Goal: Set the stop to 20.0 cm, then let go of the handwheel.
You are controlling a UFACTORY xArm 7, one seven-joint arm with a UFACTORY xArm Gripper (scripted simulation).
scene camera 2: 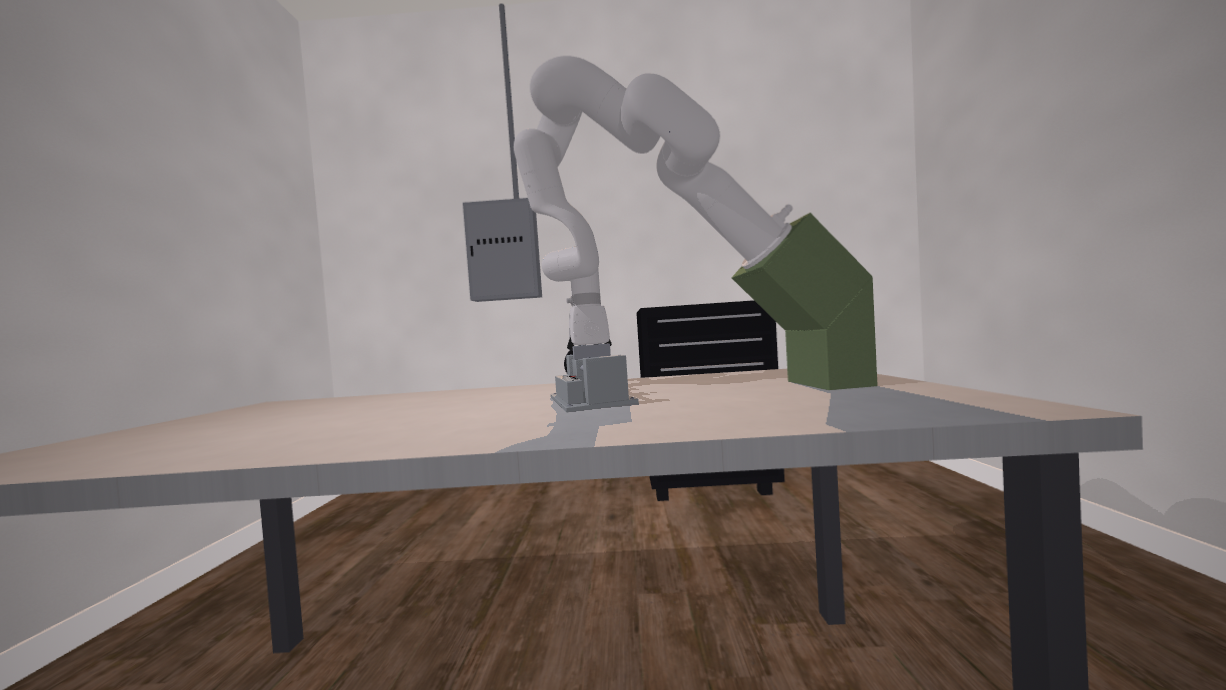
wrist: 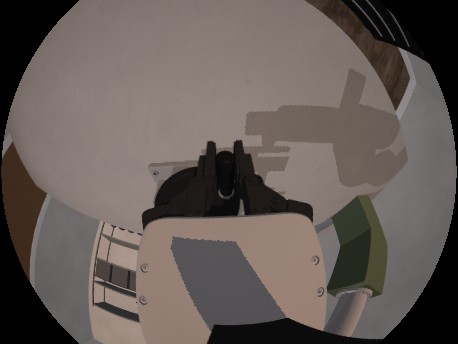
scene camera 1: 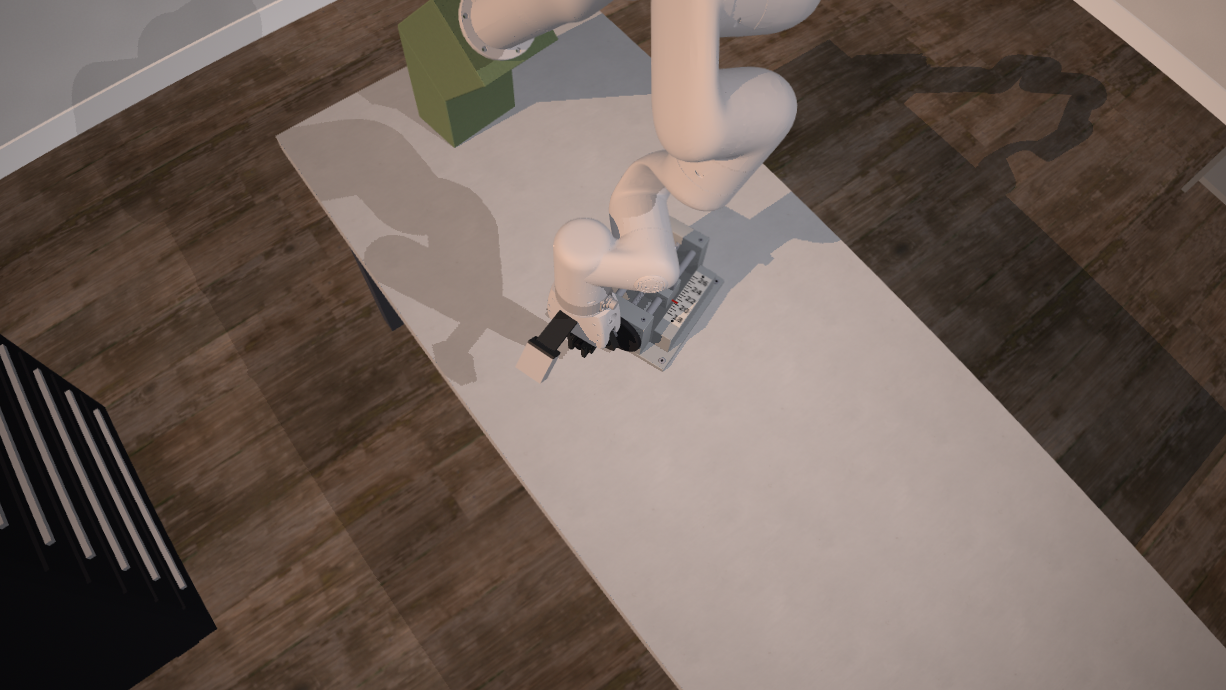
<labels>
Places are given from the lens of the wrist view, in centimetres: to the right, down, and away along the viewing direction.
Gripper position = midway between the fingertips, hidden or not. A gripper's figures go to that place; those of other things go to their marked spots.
my gripper (wrist: 224, 152): 0, -2, 14
black handwheel (wrist: 226, 203): 0, 3, 14
</labels>
